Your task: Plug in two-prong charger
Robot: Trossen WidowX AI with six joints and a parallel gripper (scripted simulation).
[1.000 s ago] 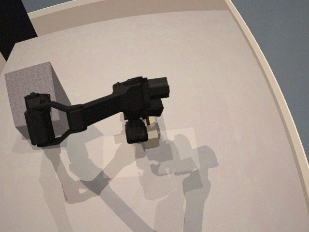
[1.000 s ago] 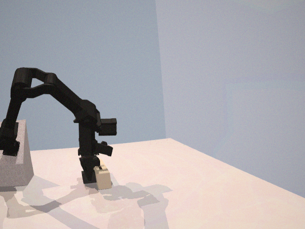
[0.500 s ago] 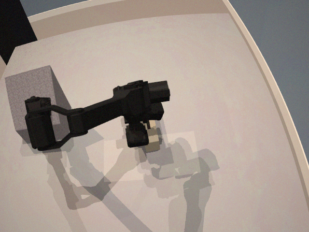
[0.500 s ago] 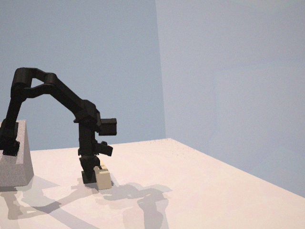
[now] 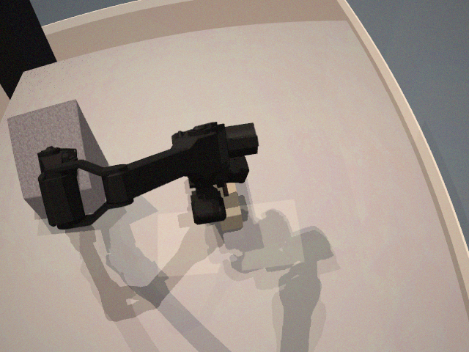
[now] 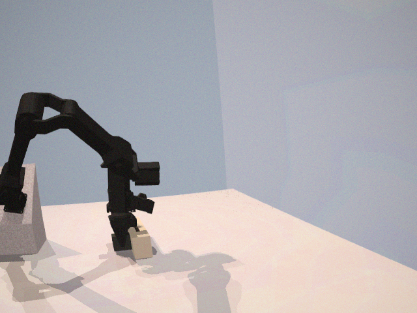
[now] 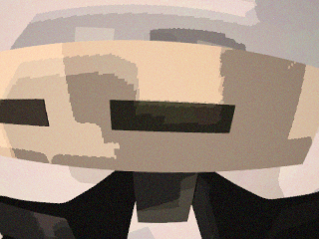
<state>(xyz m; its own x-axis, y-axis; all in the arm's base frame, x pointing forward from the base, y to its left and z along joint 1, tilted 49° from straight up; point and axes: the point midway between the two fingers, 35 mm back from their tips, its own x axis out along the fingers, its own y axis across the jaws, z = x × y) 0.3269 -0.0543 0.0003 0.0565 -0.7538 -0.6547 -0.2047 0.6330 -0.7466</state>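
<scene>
Right now the black two-prong charger is 2 cm ahead of my gripper tip and 1 cm above it.
</scene>
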